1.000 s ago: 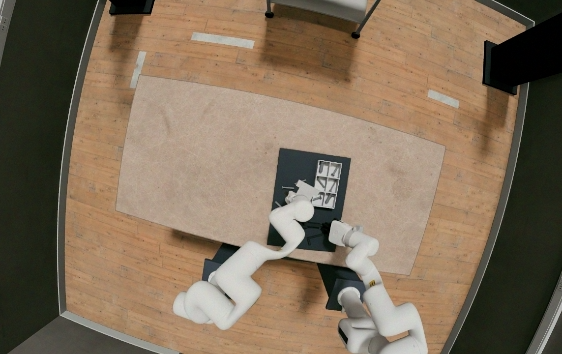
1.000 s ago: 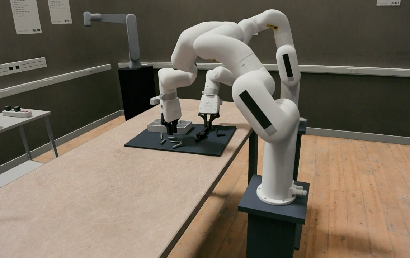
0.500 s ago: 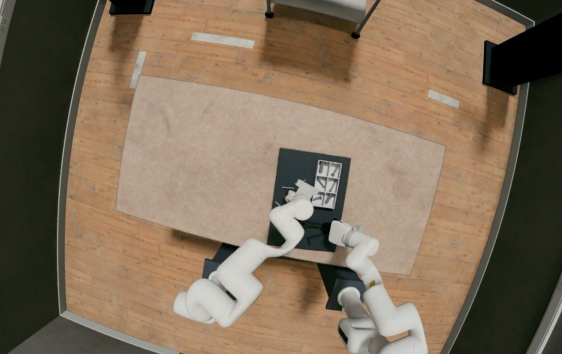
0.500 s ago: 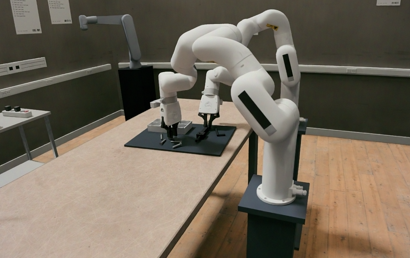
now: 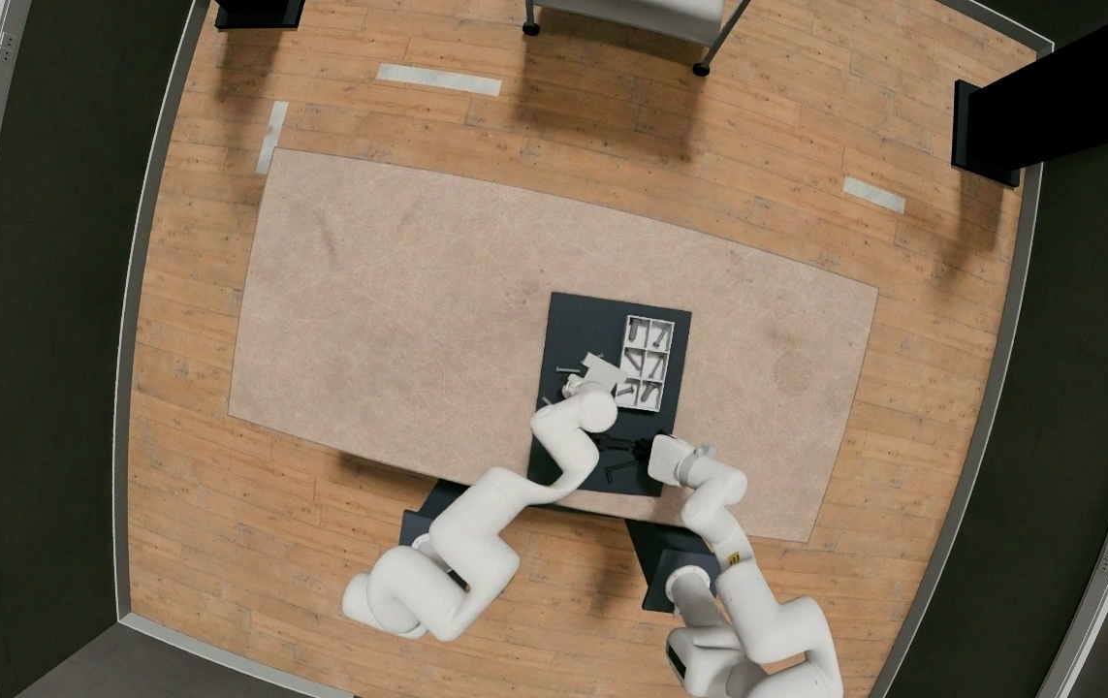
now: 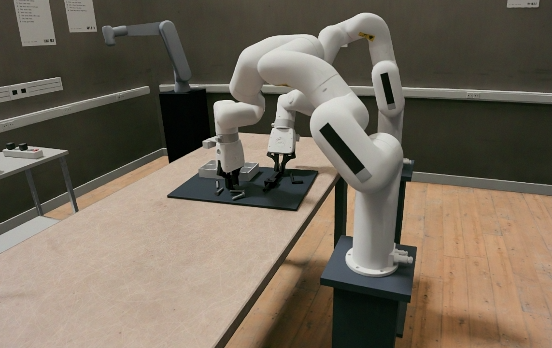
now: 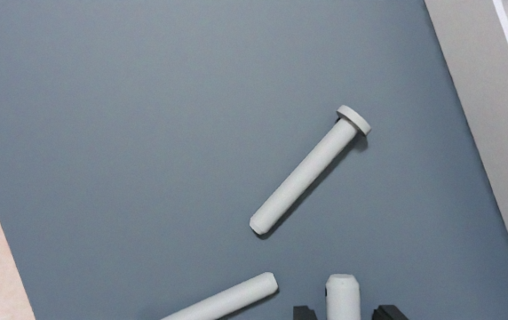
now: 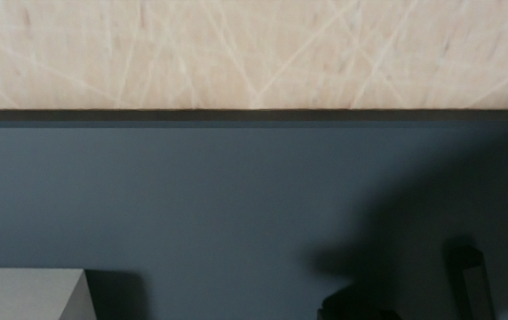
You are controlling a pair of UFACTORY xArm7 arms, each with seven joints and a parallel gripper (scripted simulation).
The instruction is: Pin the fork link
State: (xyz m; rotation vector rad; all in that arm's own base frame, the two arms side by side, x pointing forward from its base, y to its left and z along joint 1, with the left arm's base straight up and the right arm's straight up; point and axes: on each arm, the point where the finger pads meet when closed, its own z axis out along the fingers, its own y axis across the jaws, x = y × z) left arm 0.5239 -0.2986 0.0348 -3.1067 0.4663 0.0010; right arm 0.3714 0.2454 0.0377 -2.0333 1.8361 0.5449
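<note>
The thicker pin is 20 mm below my left hand. The rest, counted from my left hand: black eye plate 130 mm behind, 110 mm to the right, 10 mm below; then white parts box 130 mm to the right, 70 mm ahead, 20 mm below; then dark mat 70 mm to the right, 30 mm below, 30 mm behind.
The black eye plate is 60 mm to the left of my right hand and 20 mm below it. Also, from my right hand: black l-shaped piece 70 mm behind, 40 mm to the left, 20 mm below; then white parts box 200 mm ahead, 40 mm to the left, 20 mm below; then dark mat 100 mm ahead, 100 mm to the left, 30 mm below.
</note>
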